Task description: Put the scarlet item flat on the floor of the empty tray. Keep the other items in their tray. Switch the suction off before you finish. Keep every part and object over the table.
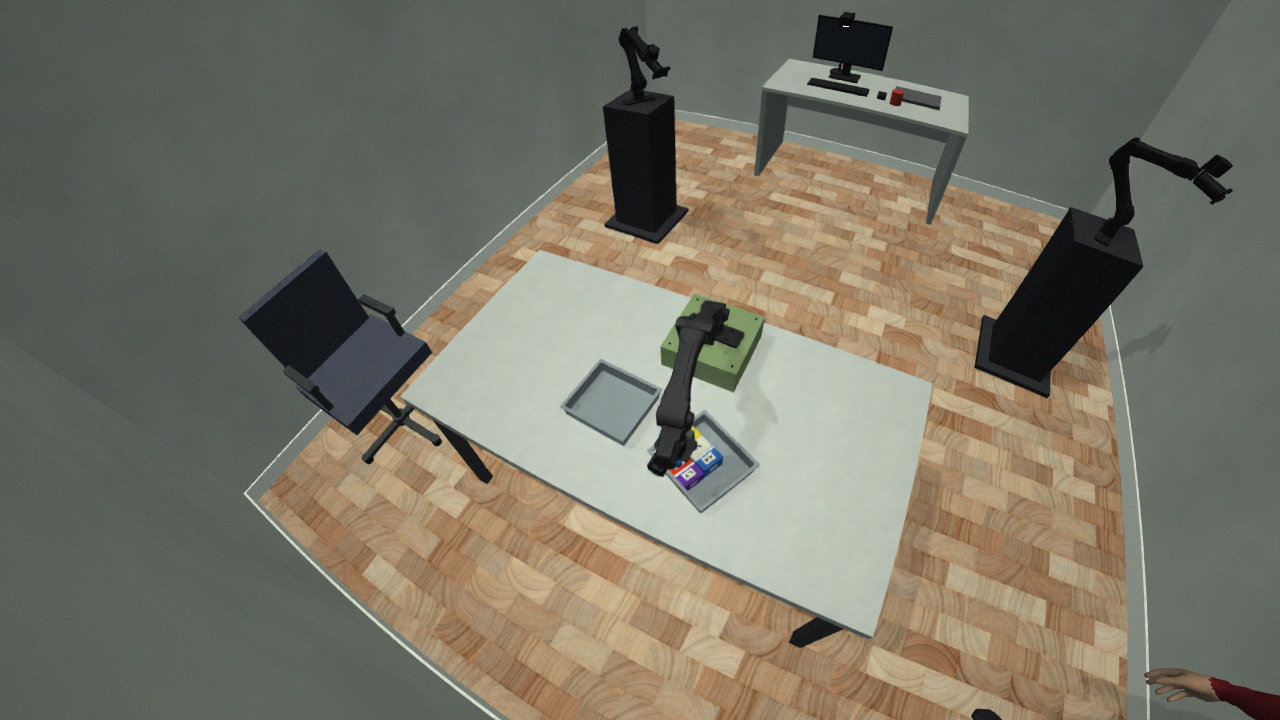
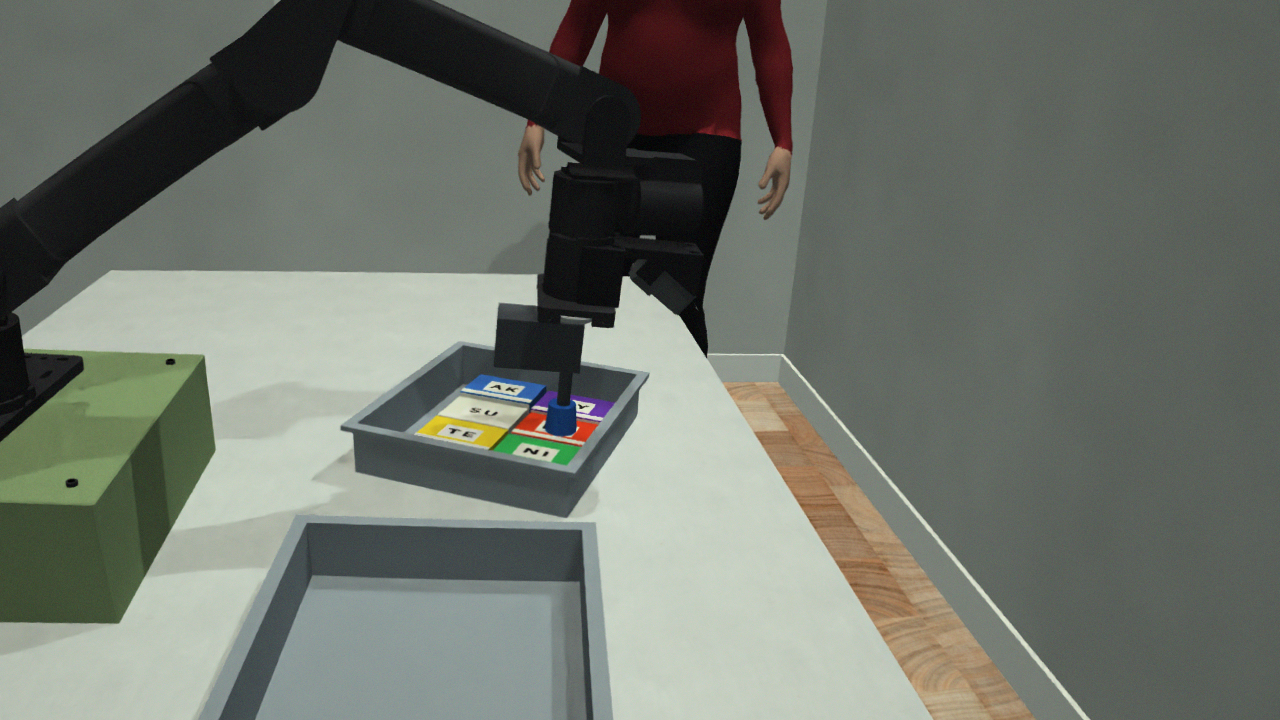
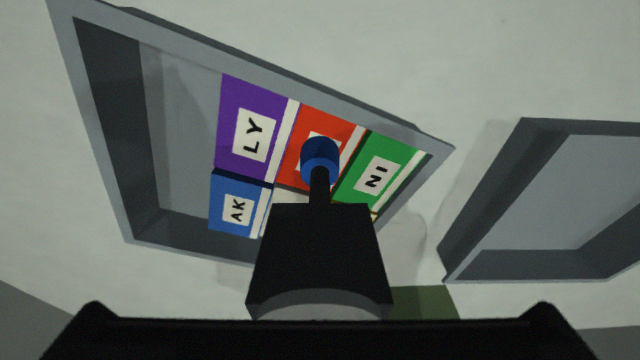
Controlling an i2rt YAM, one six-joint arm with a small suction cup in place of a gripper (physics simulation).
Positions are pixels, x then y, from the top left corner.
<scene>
A tray shows in image 1, in image 2 (354,610) and in image 3. A tray shows in image 1, in image 2 and in image 3 (148,90). One and the same spot on the tray: (image 1: 609,400) is (image 3: 566,209). The same spot on the tray: (image 2: 385,446) is (image 1: 696,421).
</scene>
